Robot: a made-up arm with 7 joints. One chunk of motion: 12 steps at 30 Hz.
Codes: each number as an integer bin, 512 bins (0 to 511) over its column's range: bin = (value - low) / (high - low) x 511, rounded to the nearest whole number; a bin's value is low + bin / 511 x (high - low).
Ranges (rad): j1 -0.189..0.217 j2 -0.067..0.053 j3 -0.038..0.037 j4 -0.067..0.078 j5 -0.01..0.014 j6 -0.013..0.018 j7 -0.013..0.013
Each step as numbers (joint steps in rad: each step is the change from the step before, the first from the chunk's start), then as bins.
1 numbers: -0.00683 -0.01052 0.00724 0.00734 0.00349 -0.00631 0.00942
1 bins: 229 241 308 262 287 110 441
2 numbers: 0.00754 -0.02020 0.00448 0.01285 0.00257 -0.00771 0.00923
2 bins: 247 199 289 281 268 87 437
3 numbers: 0.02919 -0.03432 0.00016 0.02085 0.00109 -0.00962 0.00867
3 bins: 275 139 260 310 236 56 426
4 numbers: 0.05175 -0.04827 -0.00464 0.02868 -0.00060 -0.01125 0.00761
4 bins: 303 80 227 337 200 29 405
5 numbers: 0.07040 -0.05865 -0.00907 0.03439 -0.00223 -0.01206 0.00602
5 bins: 326 36 197 357 165 15 374
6 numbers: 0.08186 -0.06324 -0.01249 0.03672 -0.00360 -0.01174 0.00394
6 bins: 341 16 174 366 136 21 333
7 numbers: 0.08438 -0.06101 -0.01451 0.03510 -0.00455 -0.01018 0.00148
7 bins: 344 26 160 360 116 46 285
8 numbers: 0.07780 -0.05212 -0.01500 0.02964 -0.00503 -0.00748 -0.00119
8 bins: 336 63 157 341 106 91 232
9 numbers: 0.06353 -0.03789 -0.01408 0.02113 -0.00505 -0.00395 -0.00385
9 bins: 318 124 163 311 105 149 180
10 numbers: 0.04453 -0.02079 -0.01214 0.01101 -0.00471 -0.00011 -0.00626
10 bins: 294 197 176 275 113 212 132
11 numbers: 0.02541 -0.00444 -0.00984 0.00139 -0.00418 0.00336 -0.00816
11 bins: 270 266 192 241 124 270 95
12 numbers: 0.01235 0.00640 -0.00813 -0.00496 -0.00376 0.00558 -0.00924
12 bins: 253 313 204 219 133 306 74
